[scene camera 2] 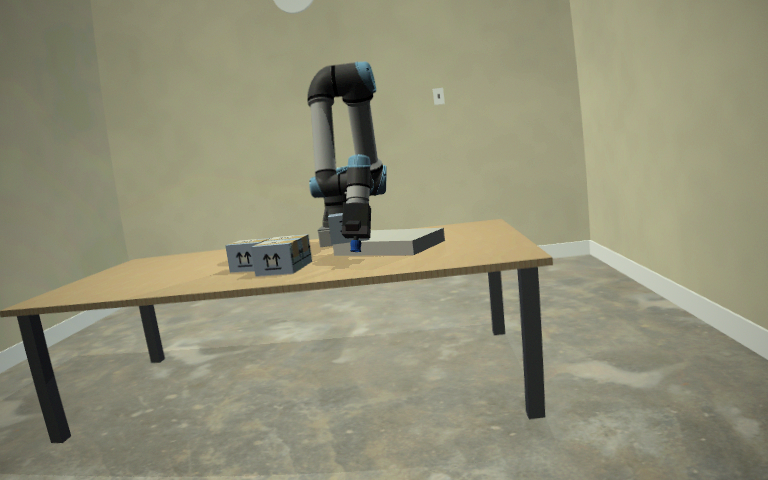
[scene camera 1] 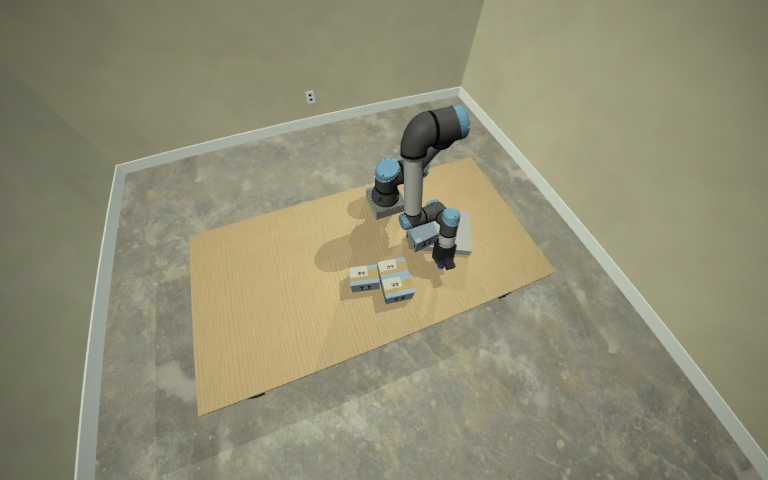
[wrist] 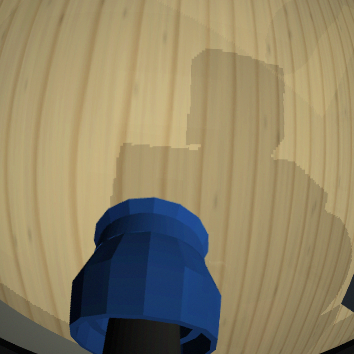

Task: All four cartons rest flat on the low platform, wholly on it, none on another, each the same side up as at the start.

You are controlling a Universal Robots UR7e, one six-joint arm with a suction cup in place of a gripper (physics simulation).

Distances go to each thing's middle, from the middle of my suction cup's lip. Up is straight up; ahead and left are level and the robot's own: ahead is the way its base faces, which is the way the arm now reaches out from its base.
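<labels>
Low grey platform (scene camera 2: 398, 241): 100 mm left of my suction cup, 190 mm behind, 20 mm below.
</labels>
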